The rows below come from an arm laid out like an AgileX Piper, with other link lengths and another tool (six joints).
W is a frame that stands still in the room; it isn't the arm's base.
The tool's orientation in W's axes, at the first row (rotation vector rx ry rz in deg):
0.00, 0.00, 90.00
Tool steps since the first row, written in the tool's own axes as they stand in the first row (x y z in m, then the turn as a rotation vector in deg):
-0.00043, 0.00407, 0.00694, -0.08, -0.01, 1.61
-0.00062, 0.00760, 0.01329, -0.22, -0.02, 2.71
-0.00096, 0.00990, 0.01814, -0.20, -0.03, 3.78
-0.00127, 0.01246, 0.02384, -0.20, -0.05, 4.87
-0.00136, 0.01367, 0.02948, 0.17, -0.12, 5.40
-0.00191, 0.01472, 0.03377, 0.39, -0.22, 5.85
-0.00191, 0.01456, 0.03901, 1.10, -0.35, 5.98
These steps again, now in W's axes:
-0.00407, -0.00043, 0.00694, 0.01, -0.08, 1.61
-0.00760, -0.00062, 0.01329, 0.02, -0.22, 2.71
-0.00990, -0.00096, 0.01814, 0.03, -0.20, 3.78
-0.01246, -0.00127, 0.02384, 0.05, -0.20, 4.87
-0.01367, -0.00136, 0.02948, 0.12, 0.17, 5.40
-0.01472, -0.00191, 0.03377, 0.22, 0.39, 5.85
-0.01456, -0.00191, 0.03901, 0.35, 1.10, 5.98

